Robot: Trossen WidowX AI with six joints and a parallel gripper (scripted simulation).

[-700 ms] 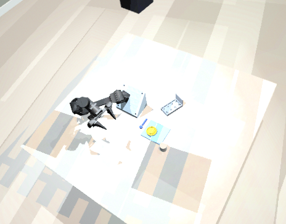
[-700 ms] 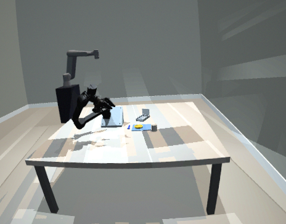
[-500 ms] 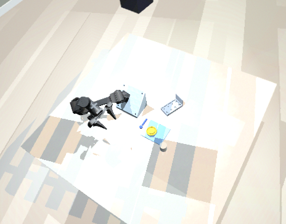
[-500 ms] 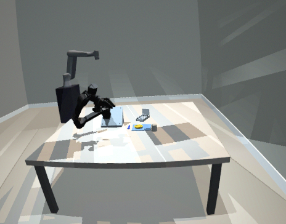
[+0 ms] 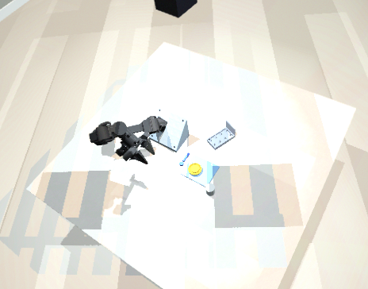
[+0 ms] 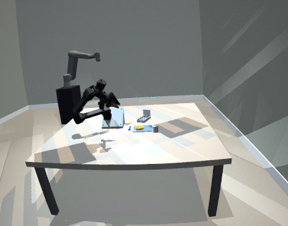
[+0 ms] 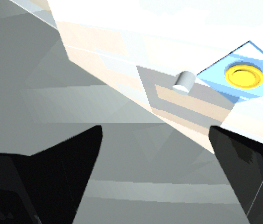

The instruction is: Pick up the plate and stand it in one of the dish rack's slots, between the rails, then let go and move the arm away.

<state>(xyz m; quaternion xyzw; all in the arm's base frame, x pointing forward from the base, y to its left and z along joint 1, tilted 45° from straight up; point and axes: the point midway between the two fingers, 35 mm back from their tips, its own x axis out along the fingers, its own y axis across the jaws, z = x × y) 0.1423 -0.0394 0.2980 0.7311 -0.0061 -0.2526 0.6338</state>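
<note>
Right now the plate is 100 mm ahead of my gripper tip, 160 mm to the left of it and 220 mm below it. From my gripper tip the other things lie so: light blue mat (120 mm ahead, 170 mm to the left, 230 mm below); then white cup (230 mm ahead, 110 mm to the left, 210 mm below); then blue spoon (20 mm ahead, 170 mm to the left, 230 mm below).
</note>
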